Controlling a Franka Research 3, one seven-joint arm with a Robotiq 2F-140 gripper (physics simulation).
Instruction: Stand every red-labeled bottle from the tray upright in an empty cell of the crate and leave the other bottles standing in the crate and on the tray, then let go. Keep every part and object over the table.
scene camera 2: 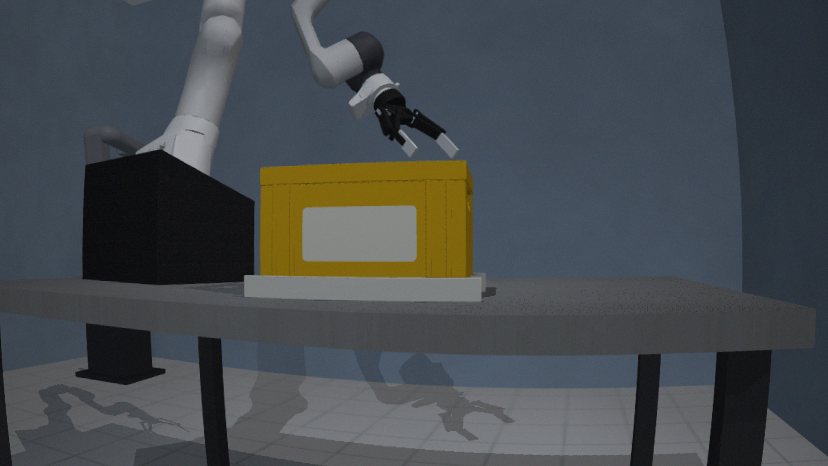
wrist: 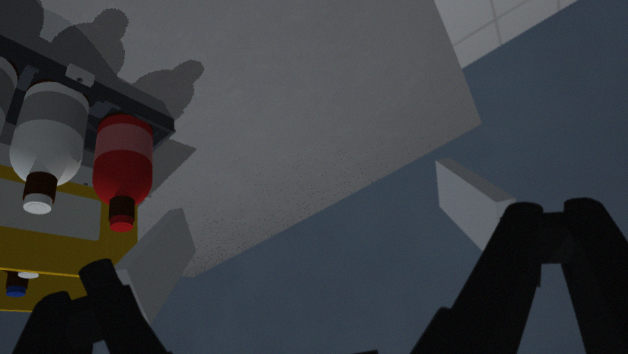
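My gripper (scene camera 2: 429,151) (wrist: 311,207) is open and empty, tilted, above the right end of the yellow crate (scene camera 2: 365,171) (wrist: 50,250) in the scene view. A red-labeled bottle (wrist: 123,165) stands upright at the end of the dark tray (wrist: 135,102) in the wrist view, left of the fingers and apart from them. A white-labeled bottle (wrist: 50,130) stands beside it, and part of another pale bottle (wrist: 4,90) shows at the left edge. In the crate, a bottle with a blue cap (wrist: 16,291) and a white cap (wrist: 28,275) show. The crate hides the tray in the scene view.
The crate stands on a white base (scene camera 2: 362,288) on the grey table (scene camera 2: 608,301) (wrist: 300,100). The robot's black pedestal (scene camera 2: 162,219) stands left of the crate. The table's right end shows in the scene view, and a table corner shows between and beyond the fingers in the wrist view.
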